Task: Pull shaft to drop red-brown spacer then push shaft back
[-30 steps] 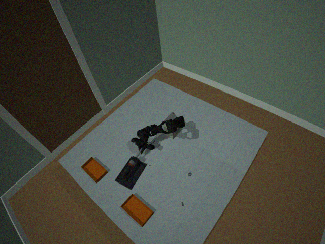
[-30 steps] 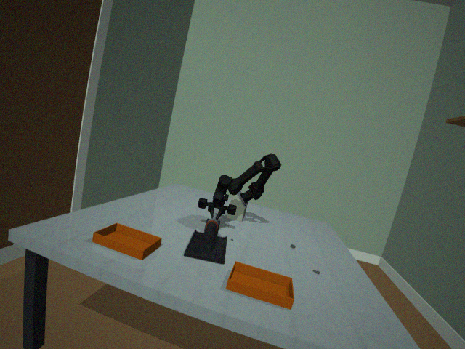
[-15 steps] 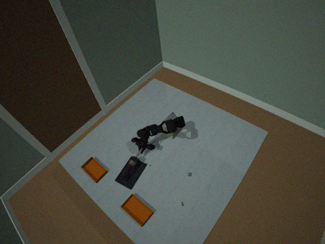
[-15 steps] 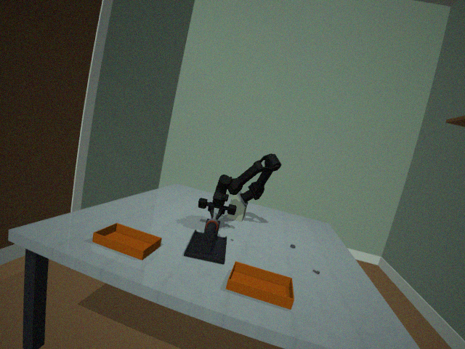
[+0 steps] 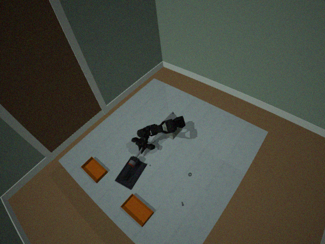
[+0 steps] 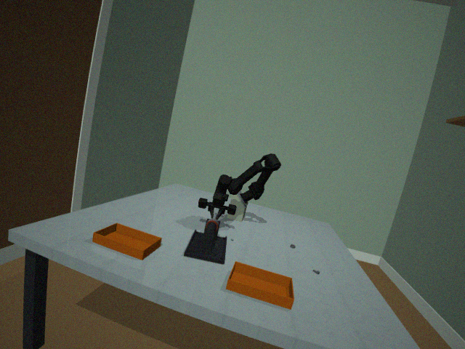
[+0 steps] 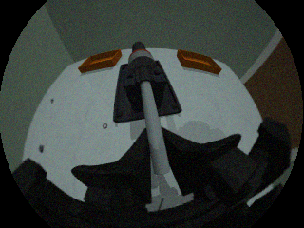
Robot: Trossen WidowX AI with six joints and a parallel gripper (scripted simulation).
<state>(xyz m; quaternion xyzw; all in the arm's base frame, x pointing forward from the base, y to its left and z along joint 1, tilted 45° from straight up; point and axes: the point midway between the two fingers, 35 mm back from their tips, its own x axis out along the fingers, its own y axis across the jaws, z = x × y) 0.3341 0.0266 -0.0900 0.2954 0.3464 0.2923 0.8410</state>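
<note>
Now: the shaft 5 cm ahead of my gripper tip, 2 cm above it and 1 cm to the left of it. Round my gripper tip: red-brown spacer: 12 cm ahead, 4 cm to the left, 2 cm above; then base plate: 15 cm ahead, 5 cm to the left, 1 cm below.
</note>
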